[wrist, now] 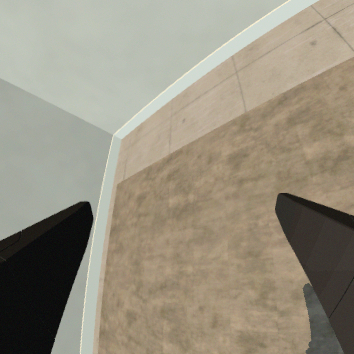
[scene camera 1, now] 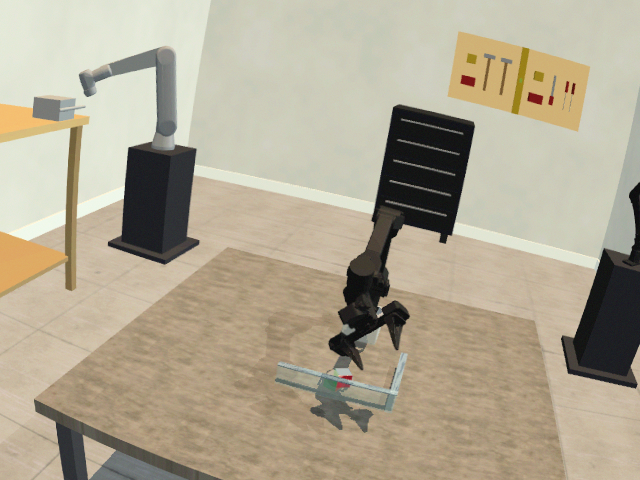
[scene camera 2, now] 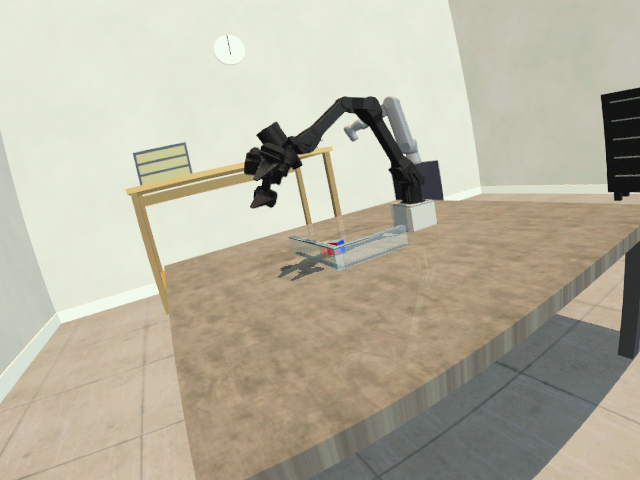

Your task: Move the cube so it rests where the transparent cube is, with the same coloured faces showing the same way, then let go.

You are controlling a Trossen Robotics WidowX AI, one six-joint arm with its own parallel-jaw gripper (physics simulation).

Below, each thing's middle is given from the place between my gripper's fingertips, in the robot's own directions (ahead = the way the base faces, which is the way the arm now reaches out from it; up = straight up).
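My hand is 210 mm above the L-shaped glassy rail [scene camera 1: 365, 395], and it's also 110 mm to the left of the rail and 270 mm past it.
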